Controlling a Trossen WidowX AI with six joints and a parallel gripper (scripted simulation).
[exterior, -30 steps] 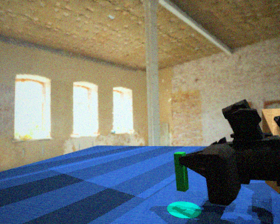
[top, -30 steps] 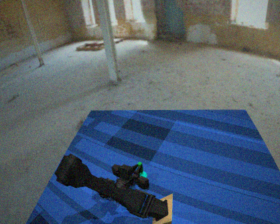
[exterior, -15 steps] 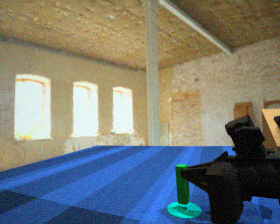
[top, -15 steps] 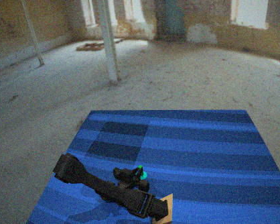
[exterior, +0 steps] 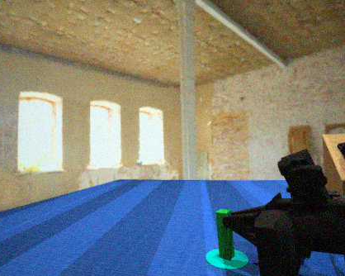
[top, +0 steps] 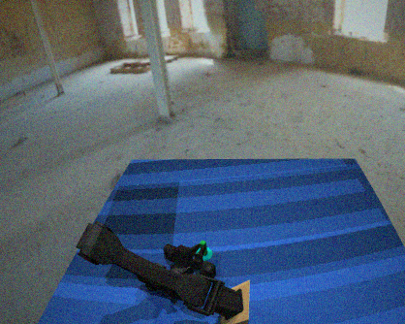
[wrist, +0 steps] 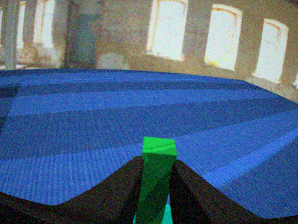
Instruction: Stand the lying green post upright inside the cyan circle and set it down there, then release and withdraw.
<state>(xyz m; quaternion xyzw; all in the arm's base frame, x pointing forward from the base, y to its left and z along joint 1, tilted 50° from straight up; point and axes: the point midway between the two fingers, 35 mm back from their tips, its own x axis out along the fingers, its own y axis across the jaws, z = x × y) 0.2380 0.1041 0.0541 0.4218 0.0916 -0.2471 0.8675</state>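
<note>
Now: the green post 2 cm below my gripper tip. Round my gripper tip: cyan circle: 6 cm below.
</note>
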